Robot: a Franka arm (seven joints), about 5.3 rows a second.
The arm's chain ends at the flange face. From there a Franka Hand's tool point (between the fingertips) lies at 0.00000 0.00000 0.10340 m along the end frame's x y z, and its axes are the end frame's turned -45 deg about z.
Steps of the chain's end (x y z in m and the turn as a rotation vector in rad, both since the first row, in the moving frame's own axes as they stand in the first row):
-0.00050 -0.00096 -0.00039 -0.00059 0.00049 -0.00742
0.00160 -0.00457 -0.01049 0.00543 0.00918 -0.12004
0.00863 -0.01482 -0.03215 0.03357 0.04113 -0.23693
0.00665 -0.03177 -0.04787 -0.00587 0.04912 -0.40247
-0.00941 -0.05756 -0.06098 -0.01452 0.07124 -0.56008
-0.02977 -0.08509 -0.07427 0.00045 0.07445 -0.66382
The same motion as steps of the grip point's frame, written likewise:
0.00032 -0.00095 -0.00039 -0.00076 -0.00007 -0.00742
0.00544 -0.00189 -0.01050 -0.00265 0.01033 -0.12004
0.02205 -0.00447 -0.03230 -0.00535 0.05282 -0.23693
0.03104 -0.01448 -0.04799 -0.03888 0.03058 -0.40247
0.03969 -0.04254 -0.06125 -0.06064 0.04011 -0.56008
0.04593 -0.07795 -0.07455 -0.05233 0.05296 -0.66382

